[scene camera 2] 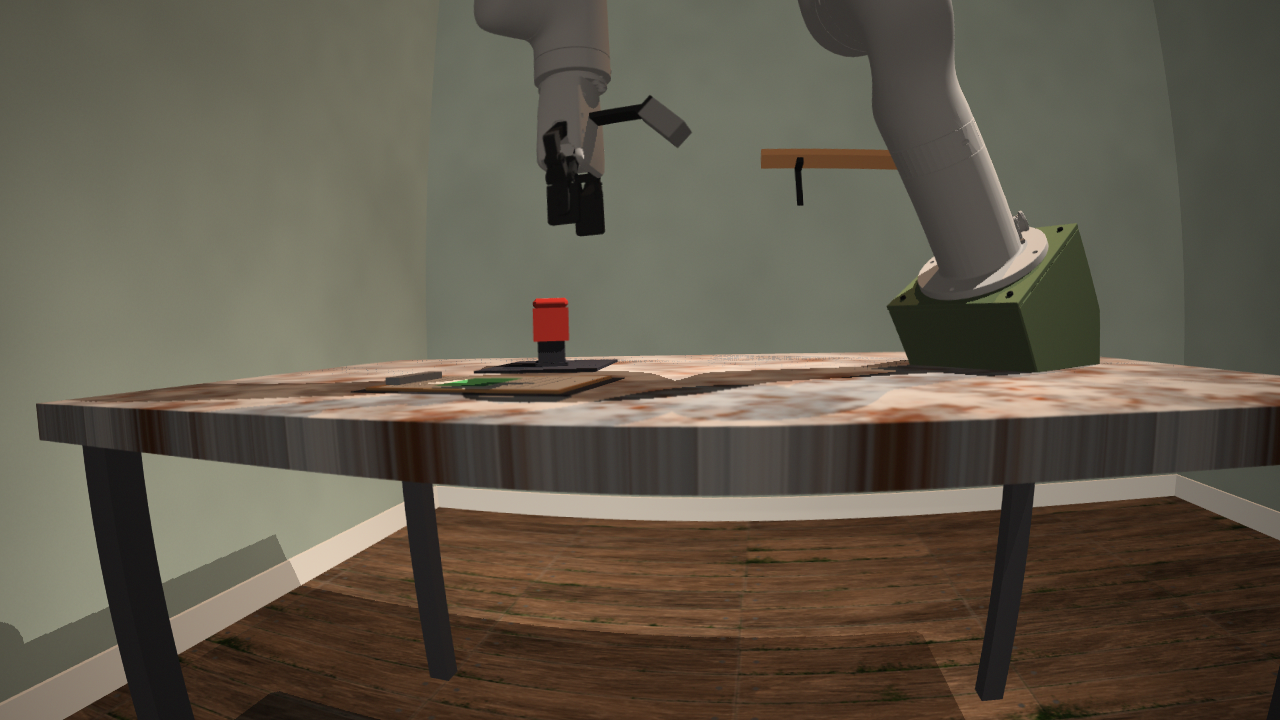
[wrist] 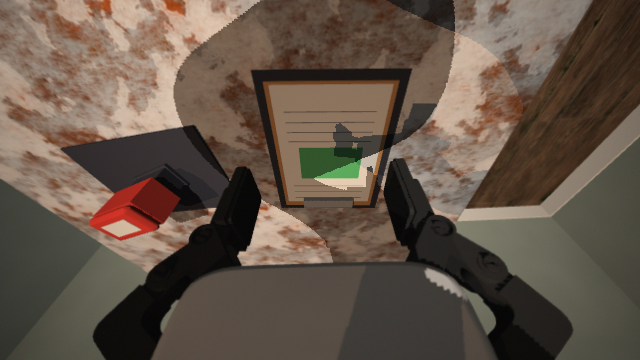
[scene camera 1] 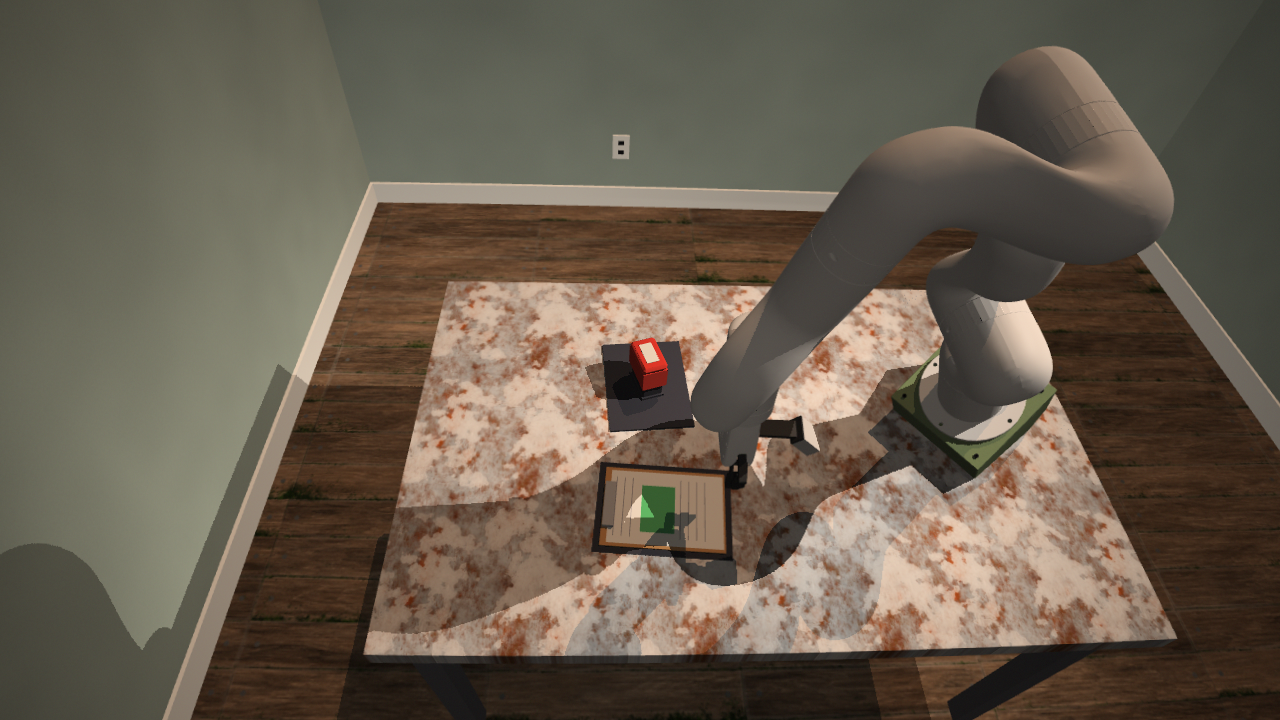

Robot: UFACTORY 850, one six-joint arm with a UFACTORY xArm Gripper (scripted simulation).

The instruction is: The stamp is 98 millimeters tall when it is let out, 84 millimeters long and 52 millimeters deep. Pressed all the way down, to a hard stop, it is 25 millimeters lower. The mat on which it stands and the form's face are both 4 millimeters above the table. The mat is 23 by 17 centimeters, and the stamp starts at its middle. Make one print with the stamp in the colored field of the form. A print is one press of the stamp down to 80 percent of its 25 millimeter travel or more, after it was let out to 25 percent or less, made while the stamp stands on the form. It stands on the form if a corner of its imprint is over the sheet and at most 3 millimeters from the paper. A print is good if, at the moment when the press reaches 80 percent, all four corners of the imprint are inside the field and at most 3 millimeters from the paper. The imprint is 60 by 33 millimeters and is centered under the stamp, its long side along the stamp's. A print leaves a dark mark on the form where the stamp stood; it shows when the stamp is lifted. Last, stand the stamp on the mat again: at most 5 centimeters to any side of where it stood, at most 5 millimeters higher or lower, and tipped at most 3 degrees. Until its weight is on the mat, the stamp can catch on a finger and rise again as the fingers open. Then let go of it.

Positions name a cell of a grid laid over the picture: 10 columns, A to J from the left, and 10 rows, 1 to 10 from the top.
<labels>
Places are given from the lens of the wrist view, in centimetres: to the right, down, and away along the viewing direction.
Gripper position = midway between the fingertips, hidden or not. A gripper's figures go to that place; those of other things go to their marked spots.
my gripper (wrist: F5): 0, 0, 13
red stamp (wrist: C6): -24, 3, 28
form (wrist: F4): 1, -7, 28
The marked spots on the form and the red stamp are 27 cm apart.
</labels>
